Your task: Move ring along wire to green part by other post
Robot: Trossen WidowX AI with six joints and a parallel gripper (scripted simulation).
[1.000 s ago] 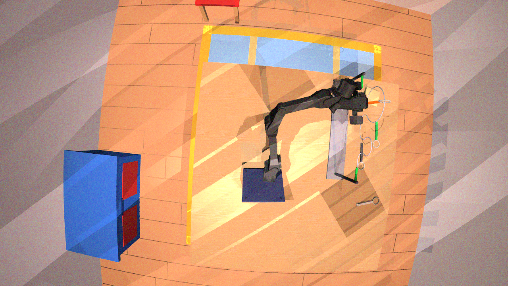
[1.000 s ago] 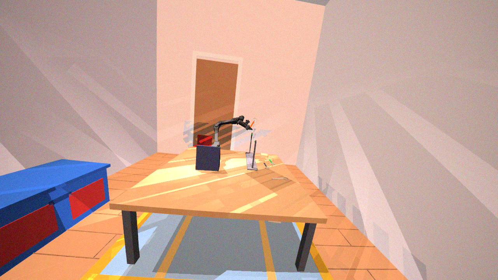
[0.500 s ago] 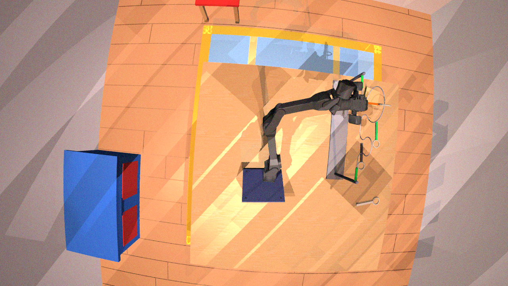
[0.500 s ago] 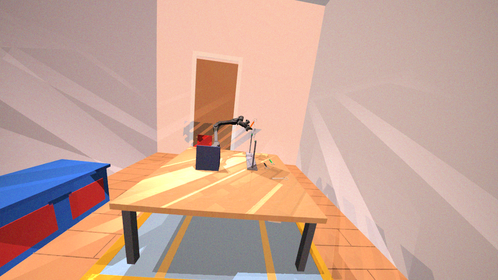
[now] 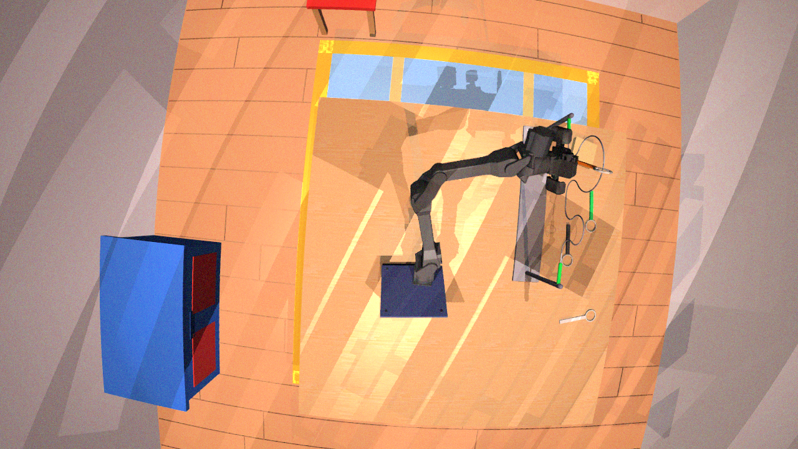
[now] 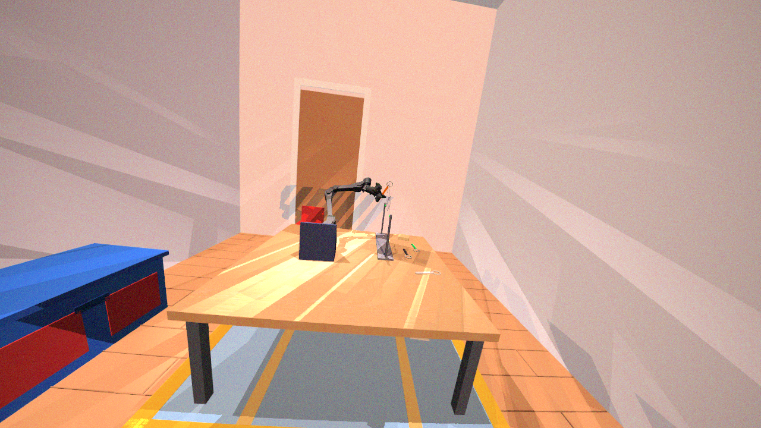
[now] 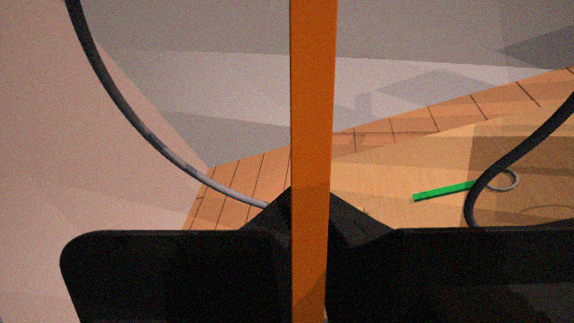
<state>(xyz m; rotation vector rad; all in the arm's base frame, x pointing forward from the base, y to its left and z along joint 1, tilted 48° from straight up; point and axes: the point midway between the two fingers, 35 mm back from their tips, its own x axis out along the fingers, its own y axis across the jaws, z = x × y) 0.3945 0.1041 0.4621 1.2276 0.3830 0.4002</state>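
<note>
Now: gripper tip 40 mm to the left of the orange-handled ring and 80 mm below it. The rest, counted from my gripper tip: tan block (220 mm ahead, 110 mm to the left, 370 mm below); then dark-handled ring (190 mm ahead, 290 mm to the right, 380 mm below); then green-handled ring (280 mm ahead, 140 mm to the right, 380 mm below).
</note>
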